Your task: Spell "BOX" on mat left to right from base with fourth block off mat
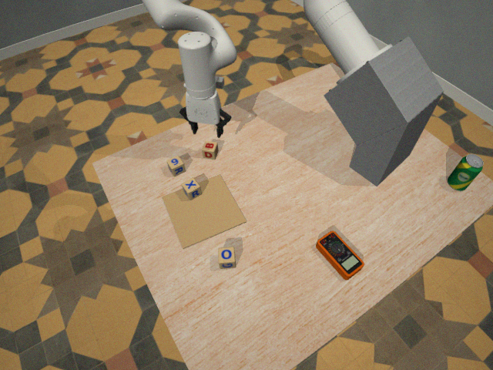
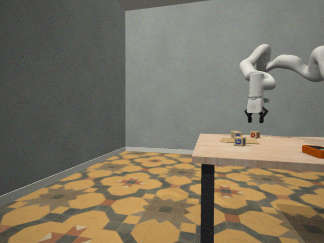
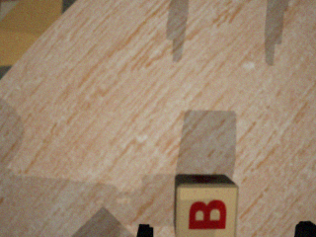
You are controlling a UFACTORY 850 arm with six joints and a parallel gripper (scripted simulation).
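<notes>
Now: hand 9 cm above the B block. Round my hand: X block: 15 cm ahead, 9 cm to the left, 9 cm below; then O block: 34 cm to the left, 21 cm ahead, 9 cm below; then tan mat: 16 cm to the left, 16 cm ahead, 11 cm below.
</notes>
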